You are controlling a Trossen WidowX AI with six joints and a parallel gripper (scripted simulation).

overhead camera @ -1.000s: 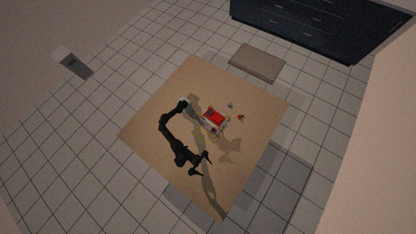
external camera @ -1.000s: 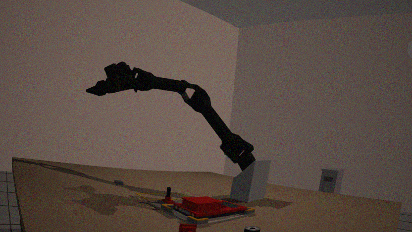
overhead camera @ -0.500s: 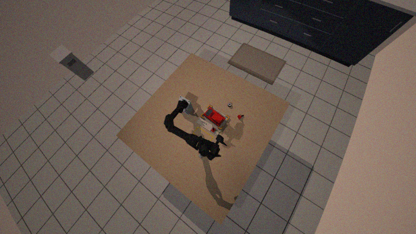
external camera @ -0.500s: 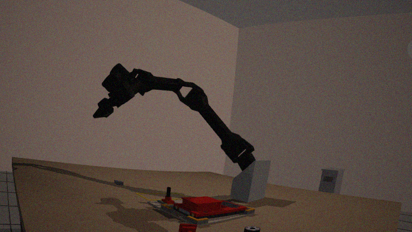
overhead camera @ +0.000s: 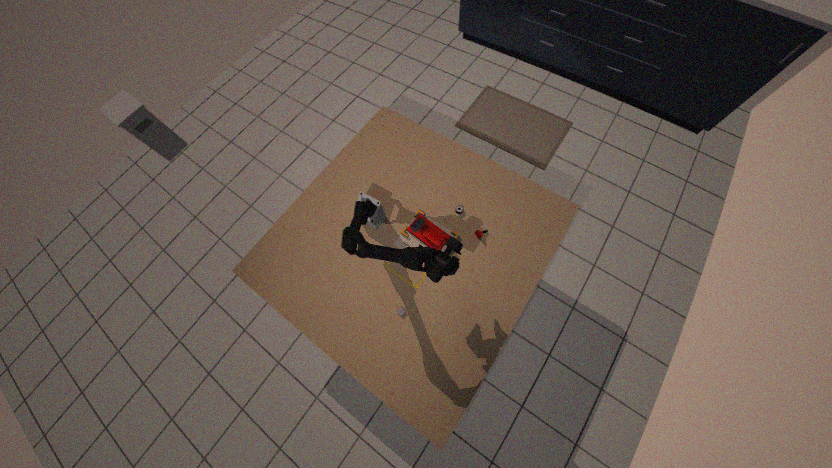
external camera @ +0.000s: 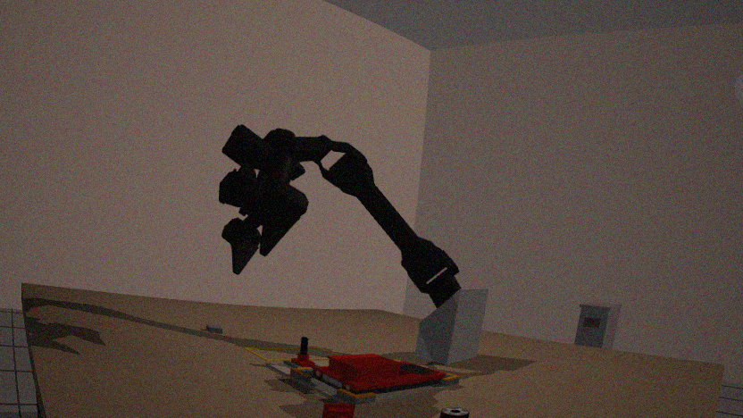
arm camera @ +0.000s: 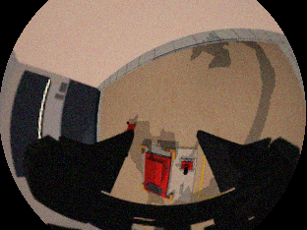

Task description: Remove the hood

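My gripper tip is 18 cm past the red hood, 14 cm above it and 8 cm to the right of it. Round my gripper tip: small wheel (28 cm to the left, 18 cm behind, 17 cm below).
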